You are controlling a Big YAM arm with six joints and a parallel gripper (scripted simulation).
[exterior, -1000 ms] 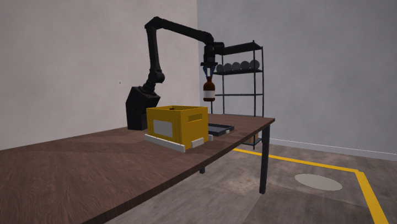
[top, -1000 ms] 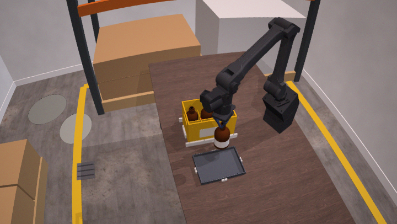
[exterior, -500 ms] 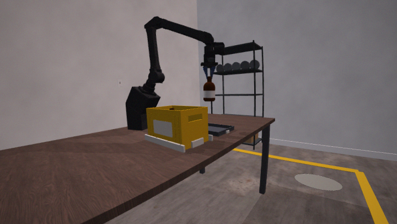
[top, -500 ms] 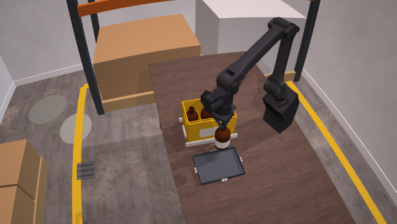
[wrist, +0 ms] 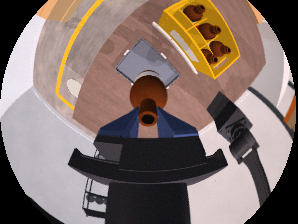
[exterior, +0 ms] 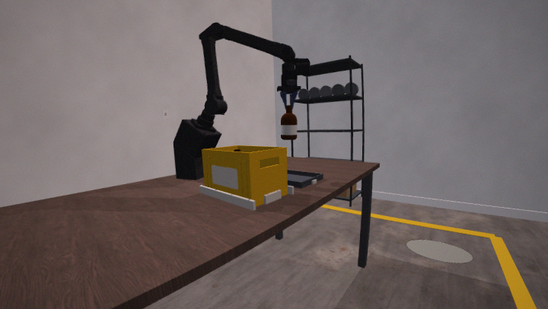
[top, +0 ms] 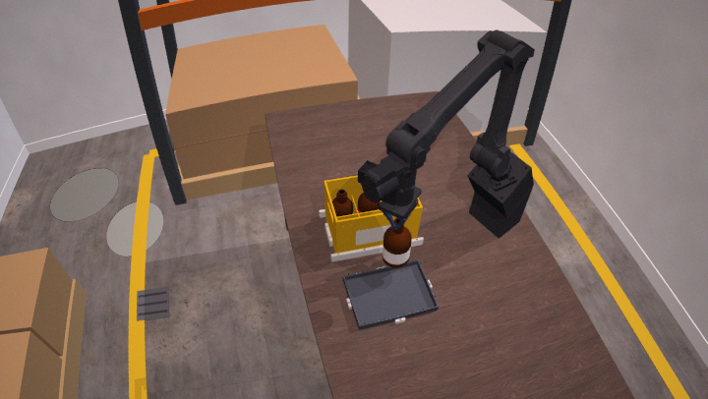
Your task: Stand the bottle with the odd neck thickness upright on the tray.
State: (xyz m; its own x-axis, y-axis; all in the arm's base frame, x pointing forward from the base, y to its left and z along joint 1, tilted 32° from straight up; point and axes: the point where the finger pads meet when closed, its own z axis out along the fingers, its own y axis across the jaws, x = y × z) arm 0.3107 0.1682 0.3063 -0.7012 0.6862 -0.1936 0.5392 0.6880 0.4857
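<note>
The glass bottle is 7 cm below my hand. Also, from my hand: dark tray (32 cm below, 1 cm behind); yellow crate (27 cm to the right, 25 cm below, 2 cm ahead).
</note>
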